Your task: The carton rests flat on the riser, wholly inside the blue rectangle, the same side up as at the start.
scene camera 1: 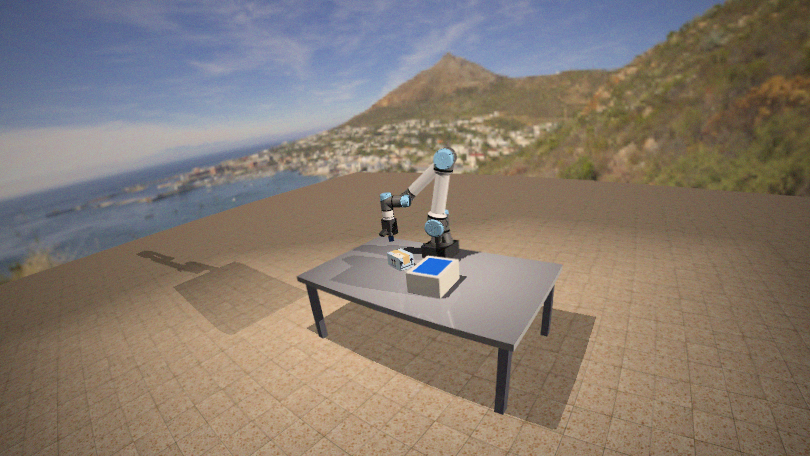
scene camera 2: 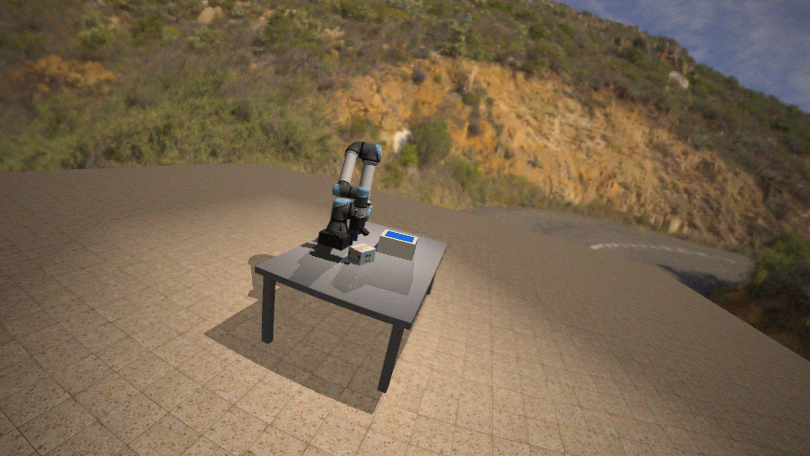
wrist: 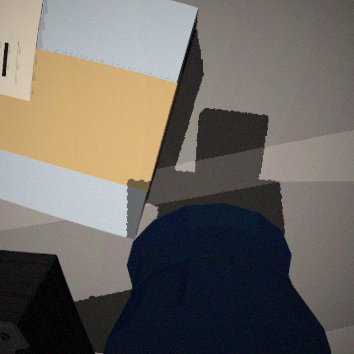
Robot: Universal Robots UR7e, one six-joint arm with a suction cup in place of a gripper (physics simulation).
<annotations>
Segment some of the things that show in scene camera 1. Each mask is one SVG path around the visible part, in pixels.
A riser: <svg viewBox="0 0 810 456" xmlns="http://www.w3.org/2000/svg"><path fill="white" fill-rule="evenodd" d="M426 256L406 272L408 293L441 299L459 280L459 260Z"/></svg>
</annotations>
